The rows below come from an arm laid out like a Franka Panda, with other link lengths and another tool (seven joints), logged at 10 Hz.
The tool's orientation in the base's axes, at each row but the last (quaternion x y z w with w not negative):
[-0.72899, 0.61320, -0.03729, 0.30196]
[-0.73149, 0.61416, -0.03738, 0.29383]
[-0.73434, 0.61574, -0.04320, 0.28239]
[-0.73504, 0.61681, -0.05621, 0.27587]
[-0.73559, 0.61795, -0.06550, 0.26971]
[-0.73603, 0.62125, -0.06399, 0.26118]
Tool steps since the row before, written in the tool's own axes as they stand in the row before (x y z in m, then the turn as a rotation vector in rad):
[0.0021, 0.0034, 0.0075, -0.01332, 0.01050, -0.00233]
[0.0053, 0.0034, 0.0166, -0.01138, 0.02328, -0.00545]
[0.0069, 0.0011, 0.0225, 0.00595, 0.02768, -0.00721]
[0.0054, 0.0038, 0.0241, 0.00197, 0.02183, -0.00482]
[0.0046, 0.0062, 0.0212, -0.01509, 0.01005, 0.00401]
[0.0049, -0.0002, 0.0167, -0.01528, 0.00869, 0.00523]
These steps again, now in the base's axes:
[0.0007, 0.0008, -0.0084, -0.01341, 0.01060, 0.00100]
[0.0052, 0.0012, -0.0169, -0.02543, 0.00668, -0.00310]
[0.0099, 0.0016, -0.0213, -0.02591, -0.01041, -0.00861]
[0.0081, 0.0027, -0.0235, -0.02070, -0.00536, -0.00682]
[0.0047, 0.0018, -0.0220, -0.01049, 0.01461, -0.00462]
[0.0082, 0.0005, -0.0153, -0.00883, 0.01528, -0.00499]

